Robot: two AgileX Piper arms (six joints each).
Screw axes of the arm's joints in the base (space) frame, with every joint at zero. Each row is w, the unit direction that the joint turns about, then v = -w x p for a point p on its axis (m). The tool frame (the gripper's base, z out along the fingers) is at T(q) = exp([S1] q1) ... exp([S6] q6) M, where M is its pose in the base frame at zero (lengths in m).
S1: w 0 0 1 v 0.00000 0.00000 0.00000
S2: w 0 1 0 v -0.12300 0.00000 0.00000
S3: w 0 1 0 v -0.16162 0.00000 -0.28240
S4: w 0.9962 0 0.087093 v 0.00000 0.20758 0.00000
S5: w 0 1 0 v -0.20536 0.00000 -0.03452
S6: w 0.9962 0 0.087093 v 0.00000 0.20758 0.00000
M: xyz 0.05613 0.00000 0.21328 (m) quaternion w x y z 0.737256 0 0.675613 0
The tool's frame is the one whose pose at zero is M.
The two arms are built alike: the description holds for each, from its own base.
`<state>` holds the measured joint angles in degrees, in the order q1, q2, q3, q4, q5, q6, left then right.
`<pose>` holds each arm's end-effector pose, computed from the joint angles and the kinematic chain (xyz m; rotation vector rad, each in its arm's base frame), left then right.
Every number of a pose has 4 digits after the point. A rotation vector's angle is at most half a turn.
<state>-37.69 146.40 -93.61 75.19 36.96 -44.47 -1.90 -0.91 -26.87 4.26 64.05 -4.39</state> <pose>0.4120 -0.2515 0.0129 1.1314 2.1900 0.7208 -0.0062 0.0063 0.2643 -0.0513 2.1137 0.0247</pose>
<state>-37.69 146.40 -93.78 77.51 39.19 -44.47 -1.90 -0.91 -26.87 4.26 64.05 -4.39</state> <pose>0.4143 -0.2492 0.0162 1.1422 2.1561 0.7862 -0.0062 0.0063 0.2643 -0.0513 2.1137 0.0247</pose>
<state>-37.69 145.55 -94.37 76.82 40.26 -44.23 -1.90 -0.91 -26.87 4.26 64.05 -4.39</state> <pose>0.4169 -0.2497 0.0258 1.1092 2.1551 0.7952 -0.0062 0.0063 0.2643 -0.0513 2.1137 0.0247</pose>
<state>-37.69 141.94 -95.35 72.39 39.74 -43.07 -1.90 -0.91 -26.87 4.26 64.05 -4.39</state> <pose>0.4208 -0.2550 0.0571 1.0184 2.1730 0.7212 -0.0062 0.0063 0.2643 -0.0513 2.1137 0.0247</pose>
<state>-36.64 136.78 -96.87 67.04 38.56 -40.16 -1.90 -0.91 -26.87 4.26 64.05 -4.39</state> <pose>0.4293 -0.2542 0.1039 0.9153 2.1724 0.6265 -0.0062 0.0063 0.2643 -0.0513 2.1137 0.0247</pose>
